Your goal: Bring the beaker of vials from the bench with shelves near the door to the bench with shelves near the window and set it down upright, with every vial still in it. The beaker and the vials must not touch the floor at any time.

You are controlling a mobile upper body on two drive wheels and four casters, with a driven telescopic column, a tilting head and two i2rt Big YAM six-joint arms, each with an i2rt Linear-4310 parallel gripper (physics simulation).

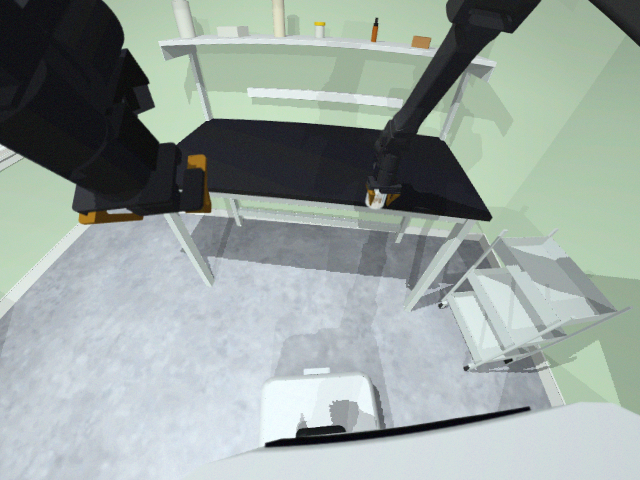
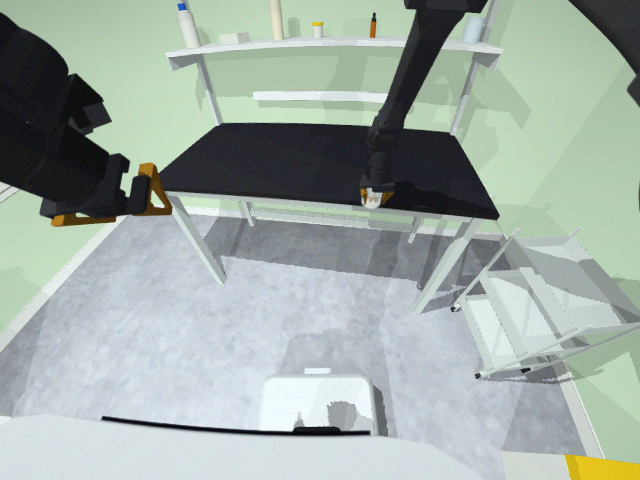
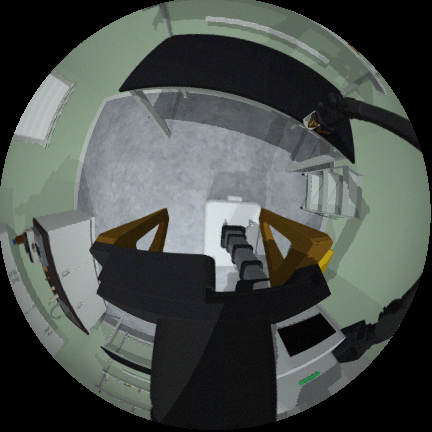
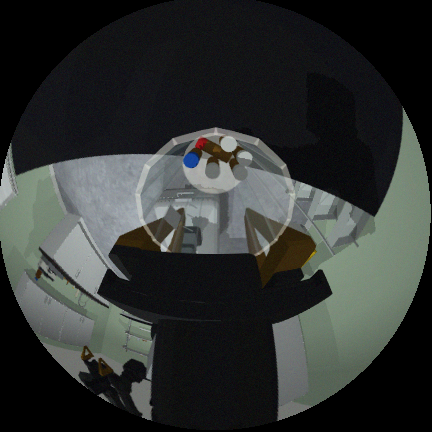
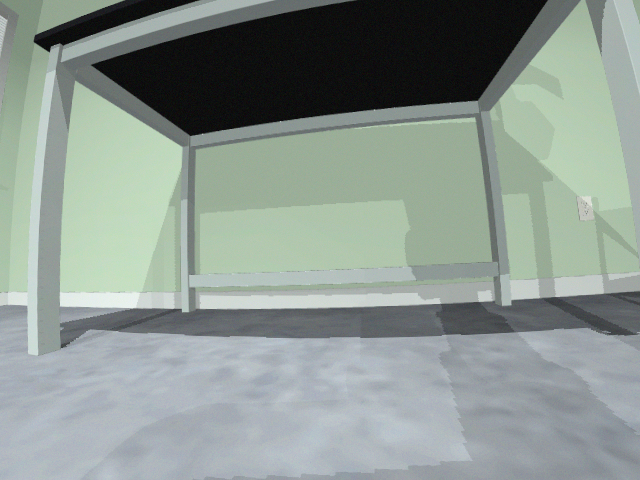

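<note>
The clear beaker [image 1: 375, 199] [image 2: 371, 198] [image 3: 310, 120] [image 4: 210, 185] is in my right gripper [image 1: 382, 197] [image 2: 377, 196] [image 4: 214, 212], which is shut on it. Several brown vials lie inside, including one with a blue cap [image 4: 191, 160] and one with a red cap [image 4: 201, 143]; some have white or grey ends. The beaker appears roughly upright, at the front edge of the black-topped bench with shelves [image 1: 289, 155] [image 2: 289, 155] [image 3: 225, 60] [image 4: 150, 75]. Its height relative to the top is hard to tell. My left gripper [image 1: 155, 211] [image 2: 121, 217] [image 3: 213, 212] is open and empty, left of the bench.
A shelf [image 1: 310, 42] [image 2: 336, 42] with bottles and boxes runs above the bench. A wheeled cart [image 1: 555, 268] [image 2: 573, 273] stands at the bench's right. A slatted white panel [image 3: 45, 110] is on the wall at left. Bench legs [image 5: 46, 206] frame the floor ahead.
</note>
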